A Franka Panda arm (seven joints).
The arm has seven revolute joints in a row. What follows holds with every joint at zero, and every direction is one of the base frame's.
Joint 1 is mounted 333 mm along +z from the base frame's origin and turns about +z.
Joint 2 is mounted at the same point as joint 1 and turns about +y.
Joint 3 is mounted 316 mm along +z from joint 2 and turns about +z.
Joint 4 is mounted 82.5 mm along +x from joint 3 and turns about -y.
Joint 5 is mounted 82.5 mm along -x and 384 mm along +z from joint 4 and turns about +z.
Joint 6 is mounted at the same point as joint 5 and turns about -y.
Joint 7 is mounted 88 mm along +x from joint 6 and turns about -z.
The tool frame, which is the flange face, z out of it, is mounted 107 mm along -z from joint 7; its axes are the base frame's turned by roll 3.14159, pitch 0 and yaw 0 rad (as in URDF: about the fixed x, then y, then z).
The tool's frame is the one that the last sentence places.
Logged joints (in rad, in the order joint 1, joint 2, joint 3, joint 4, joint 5, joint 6, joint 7), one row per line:
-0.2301, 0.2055, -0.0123, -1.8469, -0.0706, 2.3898, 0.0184
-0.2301, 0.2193, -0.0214, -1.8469, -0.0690, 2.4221, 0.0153
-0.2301, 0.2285, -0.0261, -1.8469, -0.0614, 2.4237, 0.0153
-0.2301, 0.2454, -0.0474, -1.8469, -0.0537, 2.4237, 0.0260
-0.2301, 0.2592, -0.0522, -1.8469, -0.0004, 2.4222, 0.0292
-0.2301, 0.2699, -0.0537, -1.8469, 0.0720, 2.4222, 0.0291
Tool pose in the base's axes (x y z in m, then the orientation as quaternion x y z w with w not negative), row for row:
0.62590, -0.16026, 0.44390, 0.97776, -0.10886, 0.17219, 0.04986
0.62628, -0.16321, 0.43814, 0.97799, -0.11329, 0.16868, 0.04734
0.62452, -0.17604, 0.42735, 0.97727, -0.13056, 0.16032, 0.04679
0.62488, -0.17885, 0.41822, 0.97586, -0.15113, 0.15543, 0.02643
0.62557, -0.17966, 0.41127, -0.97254, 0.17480, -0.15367, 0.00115
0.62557, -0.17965, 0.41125, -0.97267, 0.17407, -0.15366, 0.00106
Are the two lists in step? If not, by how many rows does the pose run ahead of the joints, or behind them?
The pose runs 1 row ahead of the joints: the pose in row i belongs to the joints in row i + 1.
